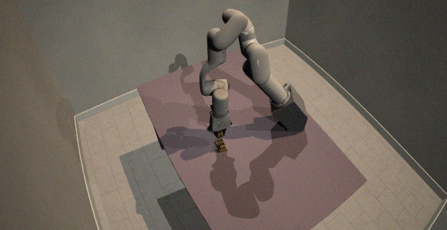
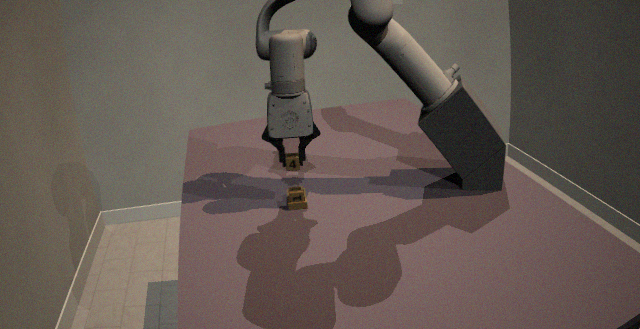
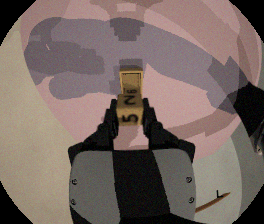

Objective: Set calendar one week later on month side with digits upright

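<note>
Now: hand 100 mm above the tray and 20 mm to the right of it. From my hand the other things lie so: yellow digit cube (10 mm below).
</note>
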